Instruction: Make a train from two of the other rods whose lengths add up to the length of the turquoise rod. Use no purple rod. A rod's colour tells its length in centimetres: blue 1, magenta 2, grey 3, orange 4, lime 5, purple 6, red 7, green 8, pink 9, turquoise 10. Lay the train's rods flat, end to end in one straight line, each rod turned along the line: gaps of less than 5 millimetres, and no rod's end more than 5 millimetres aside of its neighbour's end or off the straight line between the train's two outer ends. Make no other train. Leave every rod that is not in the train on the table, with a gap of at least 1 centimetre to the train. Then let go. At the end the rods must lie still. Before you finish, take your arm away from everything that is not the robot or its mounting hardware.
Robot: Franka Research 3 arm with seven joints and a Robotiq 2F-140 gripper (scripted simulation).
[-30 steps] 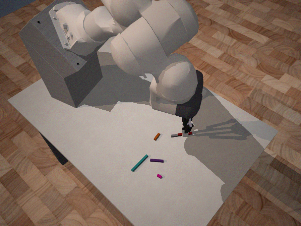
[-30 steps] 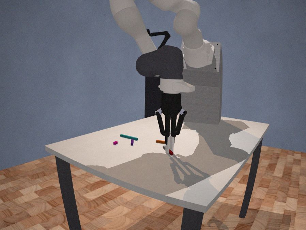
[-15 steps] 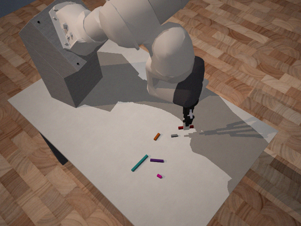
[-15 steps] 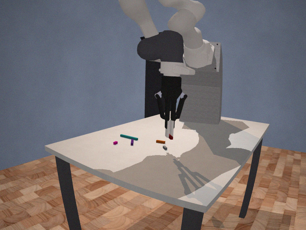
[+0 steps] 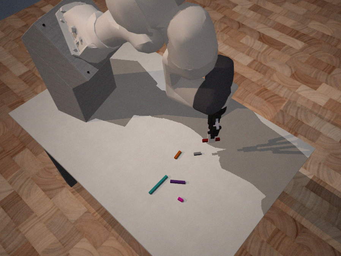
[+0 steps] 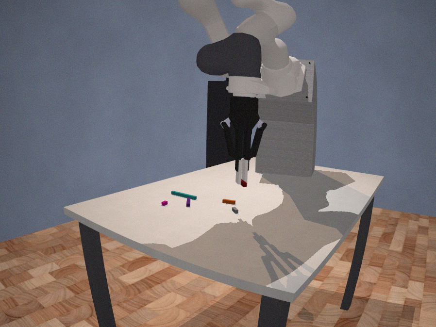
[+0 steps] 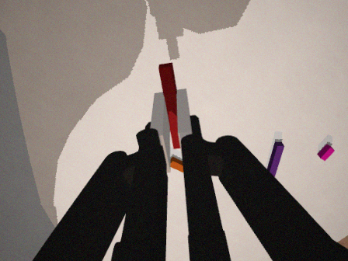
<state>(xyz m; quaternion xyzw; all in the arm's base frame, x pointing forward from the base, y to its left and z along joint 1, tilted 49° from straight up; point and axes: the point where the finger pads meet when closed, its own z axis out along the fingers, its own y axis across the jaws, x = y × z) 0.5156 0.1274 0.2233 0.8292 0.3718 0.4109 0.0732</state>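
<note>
The red rod lies 30 mm below my hand. Round my hand: purple rod (20 mm ahead, 190 mm to the right, 130 mm below); grey rod (30 mm behind, 40 mm to the right, 130 mm below); orange rod (80 mm behind, 110 mm to the right, 130 mm below).
</note>
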